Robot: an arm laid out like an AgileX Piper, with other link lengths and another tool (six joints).
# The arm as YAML. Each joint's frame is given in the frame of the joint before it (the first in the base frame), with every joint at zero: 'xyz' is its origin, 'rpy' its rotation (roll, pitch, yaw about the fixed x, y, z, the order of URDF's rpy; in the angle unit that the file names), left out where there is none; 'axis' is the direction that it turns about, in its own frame. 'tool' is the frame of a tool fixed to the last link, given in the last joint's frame.
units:
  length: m
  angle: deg
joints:
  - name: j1
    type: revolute
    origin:
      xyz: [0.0, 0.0, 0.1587]
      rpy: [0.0, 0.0, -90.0]
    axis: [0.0, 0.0, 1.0]
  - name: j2
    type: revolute
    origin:
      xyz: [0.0, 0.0, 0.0]
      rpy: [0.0, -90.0, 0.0]
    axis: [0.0, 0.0, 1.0]
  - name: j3
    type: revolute
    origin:
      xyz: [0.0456, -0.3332, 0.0]
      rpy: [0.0, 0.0, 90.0]
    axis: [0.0, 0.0, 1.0]
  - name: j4
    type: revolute
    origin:
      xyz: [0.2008, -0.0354, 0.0]
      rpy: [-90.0, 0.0, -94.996]
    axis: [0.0, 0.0, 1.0]
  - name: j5
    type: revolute
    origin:
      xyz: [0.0, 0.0, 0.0]
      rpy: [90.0, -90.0, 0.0]
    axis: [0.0, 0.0, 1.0]
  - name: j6
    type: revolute
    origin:
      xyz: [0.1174, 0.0, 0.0]
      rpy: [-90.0, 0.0, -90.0]
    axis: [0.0, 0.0, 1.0]
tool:
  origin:
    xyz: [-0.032, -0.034, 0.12]
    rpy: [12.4, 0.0, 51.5]
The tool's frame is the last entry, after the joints.
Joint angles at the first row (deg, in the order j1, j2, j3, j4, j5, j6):
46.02, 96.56, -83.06, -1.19, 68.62, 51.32
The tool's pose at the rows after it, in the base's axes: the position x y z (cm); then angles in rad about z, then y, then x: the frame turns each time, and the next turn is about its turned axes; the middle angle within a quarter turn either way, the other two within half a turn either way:
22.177, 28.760, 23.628, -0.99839, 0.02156, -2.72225
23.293, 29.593, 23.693, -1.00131, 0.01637, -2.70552
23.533, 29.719, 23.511, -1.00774, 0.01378, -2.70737
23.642, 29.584, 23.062, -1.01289, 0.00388, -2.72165
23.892, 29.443, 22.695, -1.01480, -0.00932, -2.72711
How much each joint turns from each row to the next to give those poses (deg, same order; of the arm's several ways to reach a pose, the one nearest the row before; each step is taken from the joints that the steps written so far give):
0.00, 3.42, -3.99, -0.36, 1.85, 0.90
0.00, 1.79, -2.78, -0.57, 0.14, 0.27
0.01, 0.53, -0.37, -0.21, -0.01, 0.40
-0.01, 0.63, -0.05, -0.42, 0.37, 0.33
0.01, 0.50, 0.00, -0.71, 0.00, 0.21

